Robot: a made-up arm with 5 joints.
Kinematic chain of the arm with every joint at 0, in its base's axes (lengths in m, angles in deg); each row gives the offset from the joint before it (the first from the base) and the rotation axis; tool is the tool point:
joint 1: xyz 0 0 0.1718 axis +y
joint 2: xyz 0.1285 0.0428 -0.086 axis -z
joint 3: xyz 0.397 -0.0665 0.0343 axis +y
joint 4: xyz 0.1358 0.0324 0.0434 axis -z
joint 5: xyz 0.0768 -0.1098 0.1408 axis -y
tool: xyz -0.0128 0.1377 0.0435
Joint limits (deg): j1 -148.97..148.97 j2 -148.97..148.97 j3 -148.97..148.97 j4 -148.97..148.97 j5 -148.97..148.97
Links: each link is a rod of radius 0.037 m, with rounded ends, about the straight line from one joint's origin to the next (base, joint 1, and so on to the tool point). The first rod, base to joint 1, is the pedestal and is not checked.
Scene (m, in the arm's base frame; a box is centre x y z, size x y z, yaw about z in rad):
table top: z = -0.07
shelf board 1: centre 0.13 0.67 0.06 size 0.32 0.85 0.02 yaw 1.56
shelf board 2: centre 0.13 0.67 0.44 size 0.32 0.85 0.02 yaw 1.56
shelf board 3: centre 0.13 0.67 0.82 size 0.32 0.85 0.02 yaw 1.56
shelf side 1: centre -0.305 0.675 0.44 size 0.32 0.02 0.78 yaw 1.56
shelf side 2: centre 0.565 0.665 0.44 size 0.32 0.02 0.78 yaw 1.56
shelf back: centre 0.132 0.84 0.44 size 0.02 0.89 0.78 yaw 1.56
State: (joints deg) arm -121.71 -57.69 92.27 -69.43 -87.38
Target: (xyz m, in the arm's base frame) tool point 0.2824 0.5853 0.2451
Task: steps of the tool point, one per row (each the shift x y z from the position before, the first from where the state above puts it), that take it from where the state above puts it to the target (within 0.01 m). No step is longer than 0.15 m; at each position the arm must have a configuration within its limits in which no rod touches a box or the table.
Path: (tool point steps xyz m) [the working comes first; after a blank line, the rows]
Joints at the target: -90.65 -87.89 105.79 -53.67 -85.23
Straight joint move there: touches shelf board 2.

1: 0.0117 -0.0514 0.0228
2: 0.0031 -0.0607 0.0089
3: -0.0049 -0.0653 -0.0072
4: -0.0125 -0.0651 -0.0245
5: 0.1050 0.0345 -0.0539
6: 0.0894 0.0214 -0.0810
7: 0.0661 0.0073 -0.1022
8: 0.0371 -0.0076 -0.1150
9: 0.0143 0.0588 -0.0039
10: 0.0009 0.0627 -0.0009
11: -0.0132 0.0625 0.0048

